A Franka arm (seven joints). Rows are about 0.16 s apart.
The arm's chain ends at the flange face. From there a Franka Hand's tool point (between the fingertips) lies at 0.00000 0.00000 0.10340 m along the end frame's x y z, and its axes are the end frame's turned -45 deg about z.
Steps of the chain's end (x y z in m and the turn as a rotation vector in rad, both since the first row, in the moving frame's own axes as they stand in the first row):
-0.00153, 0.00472, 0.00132, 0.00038, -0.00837, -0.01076
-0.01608, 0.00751, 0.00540, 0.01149, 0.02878, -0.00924
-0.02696, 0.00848, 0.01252, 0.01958, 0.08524, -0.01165
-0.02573, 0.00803, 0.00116, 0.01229, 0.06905, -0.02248
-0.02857, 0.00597, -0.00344, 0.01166, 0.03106, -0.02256
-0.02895, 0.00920, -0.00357, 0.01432, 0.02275, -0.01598
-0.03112, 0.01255, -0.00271, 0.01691, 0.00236, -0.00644
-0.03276, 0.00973, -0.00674, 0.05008, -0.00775, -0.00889
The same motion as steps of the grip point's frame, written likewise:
-0.00501, 0.00162, 0.00132, 0.00619, -0.00565, -0.01076
-0.01373, -0.00481, 0.00535, -0.01223, 0.02848, -0.00924
-0.01738, -0.00832, 0.01212, -0.04643, 0.07412, -0.01165
-0.01788, -0.00844, 0.00091, -0.04014, 0.05752, -0.02248
-0.02128, -0.01460, -0.00350, -0.01372, 0.03021, -0.02256
-0.02426, -0.01337, -0.00361, -0.00596, 0.02621, -0.01598
-0.02947, -0.01420, -0.00273, 0.01029, 0.01363, -0.00644
-0.02697, -0.02052, -0.00687, 0.04089, 0.02993, -0.00889

